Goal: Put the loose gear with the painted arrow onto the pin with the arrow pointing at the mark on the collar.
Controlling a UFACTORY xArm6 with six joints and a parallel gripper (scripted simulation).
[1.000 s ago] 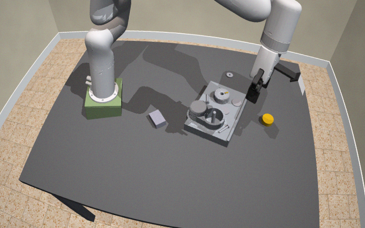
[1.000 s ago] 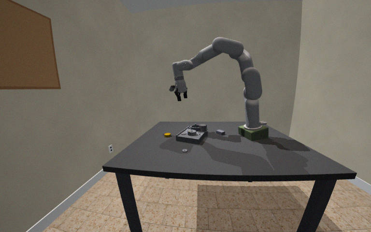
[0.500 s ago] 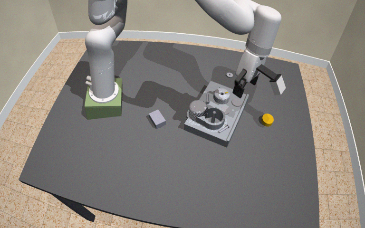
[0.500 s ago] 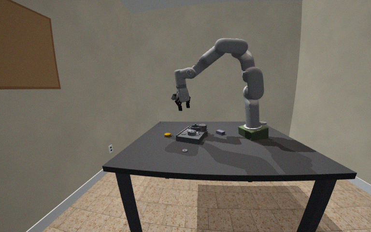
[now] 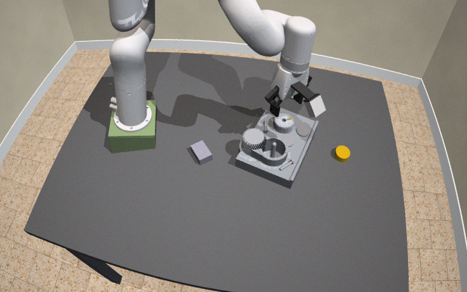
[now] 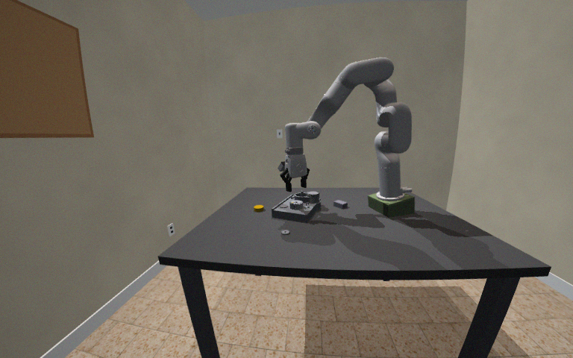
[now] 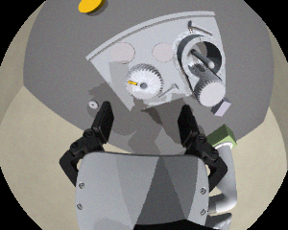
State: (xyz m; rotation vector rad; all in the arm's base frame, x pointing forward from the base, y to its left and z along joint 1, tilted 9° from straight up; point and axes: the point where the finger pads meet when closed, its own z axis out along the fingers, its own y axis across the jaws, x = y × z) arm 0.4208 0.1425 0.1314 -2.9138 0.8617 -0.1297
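My gripper is now 8 cm above the gear and 1 cm to the right of it. The rest, counted from my hand: yellow disc 21 cm ahead, 13 cm below; small grey block 20 cm behind, 16 cm to the right, 12 cm below.
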